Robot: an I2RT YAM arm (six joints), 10 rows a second.
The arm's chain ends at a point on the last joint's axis. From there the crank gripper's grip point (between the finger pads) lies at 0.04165 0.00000 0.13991 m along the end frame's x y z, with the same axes.
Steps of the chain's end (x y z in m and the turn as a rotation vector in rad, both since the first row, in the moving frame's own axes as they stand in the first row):
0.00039 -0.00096 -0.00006 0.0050 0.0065 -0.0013
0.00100 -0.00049 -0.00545 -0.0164 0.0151 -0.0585
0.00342 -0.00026 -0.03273 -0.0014 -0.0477 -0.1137
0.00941 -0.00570 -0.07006 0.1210 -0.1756 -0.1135
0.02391 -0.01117 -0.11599 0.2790 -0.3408 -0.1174
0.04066 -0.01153 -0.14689 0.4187 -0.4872 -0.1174
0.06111 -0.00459 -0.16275 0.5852 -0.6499 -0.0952
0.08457 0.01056 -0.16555 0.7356 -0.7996 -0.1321
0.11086 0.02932 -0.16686 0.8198 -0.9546 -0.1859
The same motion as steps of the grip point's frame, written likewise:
0.00130 -0.00171 -0.00034 0.0050 0.0065 -0.0013
0.00310 -0.00070 -0.00609 -0.0164 0.0151 -0.0585
-0.00354 -0.00441 -0.03090 -0.0014 -0.0477 -0.1137
-0.01678 -0.02620 -0.06627 0.1210 -0.1756 -0.1135
-0.02705 -0.05278 -0.11629 0.2790 -0.3408 -0.1174
-0.03113 -0.07082 -0.15685 0.4187 -0.4872 -0.1174
-0.03061 -0.08315 -0.19027 0.5852 -0.6499 -0.0952
-0.02478 -0.08187 -0.21500 0.7356 -0.7996 -0.1321
-0.01597 -0.06606 -0.23637 0.8198 -0.9546 -0.1859

